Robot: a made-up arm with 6 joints. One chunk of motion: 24 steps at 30 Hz.
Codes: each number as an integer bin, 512 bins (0 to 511) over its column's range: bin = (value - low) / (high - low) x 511, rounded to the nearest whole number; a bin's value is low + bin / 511 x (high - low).
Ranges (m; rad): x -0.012..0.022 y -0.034..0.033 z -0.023..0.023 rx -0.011..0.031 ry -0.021..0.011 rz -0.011..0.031
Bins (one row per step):
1: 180 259 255 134 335 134
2: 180 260 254 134 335 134
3: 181 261 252 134 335 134
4: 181 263 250 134 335 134
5: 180 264 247 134 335 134
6: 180 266 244 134 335 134
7: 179 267 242 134 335 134
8: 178 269 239 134 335 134
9: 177 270 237 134 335 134
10: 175 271 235 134 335 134
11: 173 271 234 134 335 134
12: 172 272 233 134 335 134
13: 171 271 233 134 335 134
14: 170 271 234 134 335 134
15: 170 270 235 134 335 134
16: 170 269 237 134 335 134
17: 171 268 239 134 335 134
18: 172 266 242 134 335 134
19: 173 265 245 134 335 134
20: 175 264 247 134 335 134
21: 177 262 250 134 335 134
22: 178 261 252 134 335 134
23: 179 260 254 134 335 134
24: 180 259 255 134 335 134
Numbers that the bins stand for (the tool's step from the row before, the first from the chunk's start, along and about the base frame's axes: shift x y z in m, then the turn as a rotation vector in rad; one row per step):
1: -0.00002 -0.00004 -0.00005 0.00001 -0.00002 0.00001
2: -0.00002 0.00009 -0.00014 0.00001 -0.00002 0.00001
3: 0.00004 0.00022 -0.00032 0.00001 -0.00002 0.00001
4: 0.00004 0.00048 -0.00050 0.00001 -0.00002 0.00001
5: -0.00002 0.00061 -0.00077 0.00001 -0.00002 0.00001
6: -0.00002 0.00088 -0.00104 0.00001 -0.00002 0.00001
7: -0.00009 0.00101 -0.00122 0.00001 -0.00002 0.00001
8: -0.00016 0.00127 -0.00149 0.00001 -0.00002 0.00001
9: -0.00022 0.00140 -0.00167 0.00001 -0.00002 0.00001
10: -0.00036 0.00153 -0.00185 0.00001 -0.00002 0.00001
11: -0.00049 0.00153 -0.00194 0.00001 -0.00002 0.00001
12: -0.00056 0.00166 -0.00203 0.00001 -0.00002 0.00001
13: -0.00062 0.00153 -0.00203 0.00001 -0.00002 0.00001
14: -0.00069 0.00153 -0.00194 0.00001 -0.00002 0.00001
15: -0.00069 0.00140 -0.00185 0.00001 -0.00002 0.00001
16: -0.00069 0.00127 -0.00167 0.00001 -0.00002 0.00001
17: -0.00062 0.00114 -0.00149 0.00001 -0.00002 0.00001
18: -0.00056 0.00088 -0.00122 0.00001 -0.00002 0.00001
19: -0.00049 0.00075 -0.00095 0.00001 -0.00002 0.00001
20: -0.00036 0.00061 -0.00077 0.00001 -0.00002 0.00001
21: -0.00022 0.00035 -0.00050 0.00001 -0.00002 0.00001
22: -0.00016 0.00022 -0.00032 0.00001 -0.00002 0.00001
23: -0.00009 0.00009 -0.00014 0.00001 -0.00002 0.00001
24: -0.00002 -0.00004 -0.00005 0.00001 -0.00002 0.00001

